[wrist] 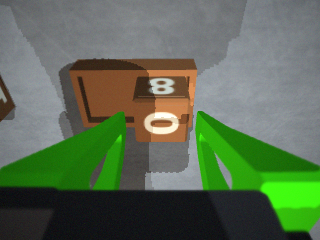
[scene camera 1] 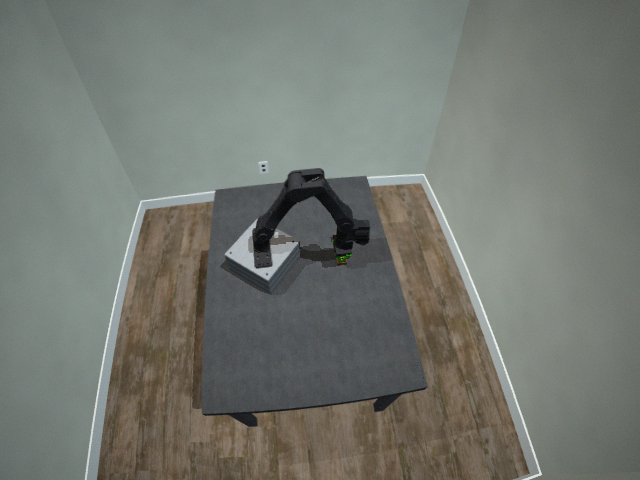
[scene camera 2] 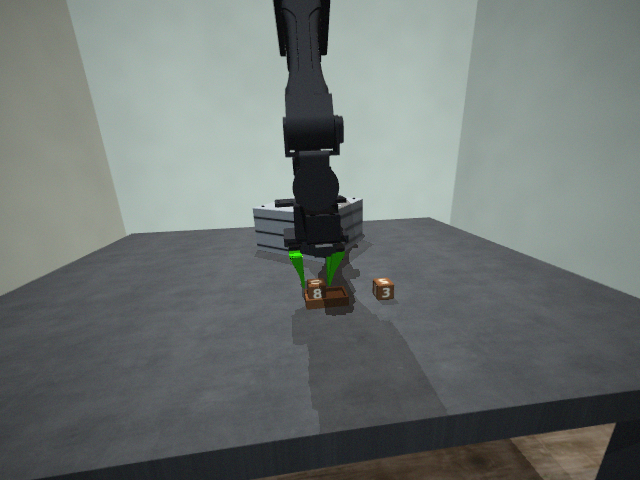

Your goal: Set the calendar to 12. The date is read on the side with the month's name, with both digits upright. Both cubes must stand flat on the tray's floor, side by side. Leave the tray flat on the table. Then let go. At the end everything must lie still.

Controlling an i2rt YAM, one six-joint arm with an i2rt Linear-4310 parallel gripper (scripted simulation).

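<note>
My gripper is visible, in the wrist view as well. A brown tray is also visible.
</note>
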